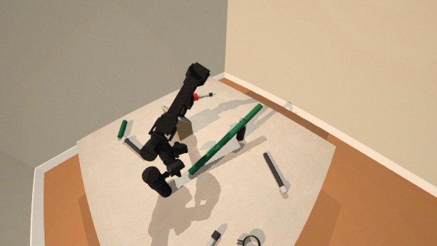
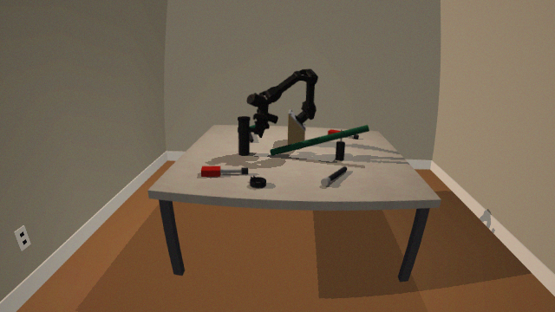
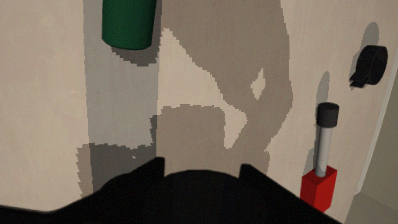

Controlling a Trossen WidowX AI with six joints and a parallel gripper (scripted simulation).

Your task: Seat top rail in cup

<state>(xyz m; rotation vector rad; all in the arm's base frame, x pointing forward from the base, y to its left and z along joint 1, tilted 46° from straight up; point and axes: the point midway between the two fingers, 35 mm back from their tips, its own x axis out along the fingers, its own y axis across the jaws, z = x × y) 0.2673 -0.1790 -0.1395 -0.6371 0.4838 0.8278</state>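
My gripper tip is 20 mm past the black rail-end cup, 20 mm to the left of it and 30 mm below it. From my gripper tip the other things lie so: short green tube (600 mm behind, 70 mm to the right, 90 mm below); then black ring (400 mm ahead, 90 mm below).
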